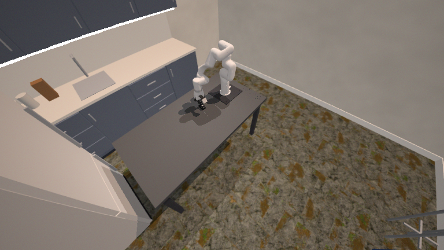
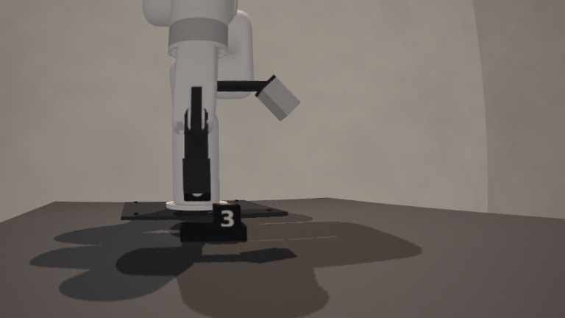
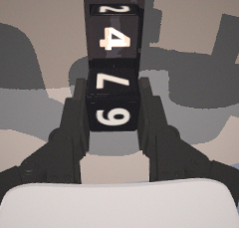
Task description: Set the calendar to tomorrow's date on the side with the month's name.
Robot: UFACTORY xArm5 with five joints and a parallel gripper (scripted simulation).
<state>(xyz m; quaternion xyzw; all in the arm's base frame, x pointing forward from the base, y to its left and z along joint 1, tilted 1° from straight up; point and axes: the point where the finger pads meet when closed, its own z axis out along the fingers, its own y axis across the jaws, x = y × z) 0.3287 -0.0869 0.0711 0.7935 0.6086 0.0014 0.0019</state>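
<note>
Right now my hand is 1 cm short of the black calendar tray, 2 cm to the right of it and 7 cm above it.
</note>
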